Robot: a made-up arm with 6 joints.
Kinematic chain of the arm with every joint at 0, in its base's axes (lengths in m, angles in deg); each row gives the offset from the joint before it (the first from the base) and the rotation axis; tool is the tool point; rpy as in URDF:
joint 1: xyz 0 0 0.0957 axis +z
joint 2: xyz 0 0 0 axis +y
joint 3: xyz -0.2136 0 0.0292 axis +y
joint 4: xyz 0.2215 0 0.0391 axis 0.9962 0 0.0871
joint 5: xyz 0 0 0 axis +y
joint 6: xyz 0.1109 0 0.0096 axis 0.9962 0 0.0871
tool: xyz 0 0 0 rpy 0 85 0
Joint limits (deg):
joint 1: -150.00..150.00
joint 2: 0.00..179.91
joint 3: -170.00..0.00
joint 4: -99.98..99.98
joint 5: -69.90..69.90
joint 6: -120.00..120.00
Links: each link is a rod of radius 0.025 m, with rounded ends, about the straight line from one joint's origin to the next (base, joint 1, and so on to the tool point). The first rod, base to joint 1, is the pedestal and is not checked.
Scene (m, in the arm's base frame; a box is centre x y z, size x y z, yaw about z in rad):
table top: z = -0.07
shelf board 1: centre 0.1 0.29 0.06 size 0.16 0.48 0.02 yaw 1
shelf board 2: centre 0.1 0.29 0.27 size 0.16 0.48 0.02 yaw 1
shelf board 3: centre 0.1 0.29 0.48 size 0.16 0.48 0.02 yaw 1
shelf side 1: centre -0.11 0.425 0.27 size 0.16 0.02 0.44 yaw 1
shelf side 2: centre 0.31 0.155 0.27 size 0.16 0.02 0.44 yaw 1
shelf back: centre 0.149 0.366 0.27 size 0.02 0.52 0.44 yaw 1
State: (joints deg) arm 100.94 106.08 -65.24 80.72 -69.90 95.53
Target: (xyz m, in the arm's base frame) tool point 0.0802 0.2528 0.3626
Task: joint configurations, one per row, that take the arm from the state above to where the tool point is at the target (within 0.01 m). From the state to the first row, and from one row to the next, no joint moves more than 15 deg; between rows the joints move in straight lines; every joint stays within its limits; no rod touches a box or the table.
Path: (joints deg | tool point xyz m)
1: 111.22 94.42 -54.74 86.99 -69.90 95.53 | -0.0025 0.2947 0.1778
2: 121.50 82.76 -44.24 93.26 -69.90 95.53 | -0.0304 0.2492 0.1778
3: 131.77 71.09 -33.74 99.53 -69.90 95.53 | -0.0439 0.2039 0.1688
4: 132.92 60.11 -38.35 91.09 -69.90 95.53 | -0.0428 0.1995 0.2367
5: 134.06 49.13 -42.97 82.65 -69.90 95.53 | -0.0266 0.1765 0.3040
6: 135.21 38.15 -47.59 74.21 -69.90 95.53 | 0.0054 0.1363 0.3626
7: 121.82 51.44 -56.82 75.45 -69.90 95.53 | 0.0124 0.1719 0.3734
8: 108.44 64.72 -66.05 76.68 -69.90 95.53 | 0.0360 0.2135 0.3737
9: 95.06 78.01 -75.28 77.92 -69.90 95.53 | 0.0802 0.2528 0.3626

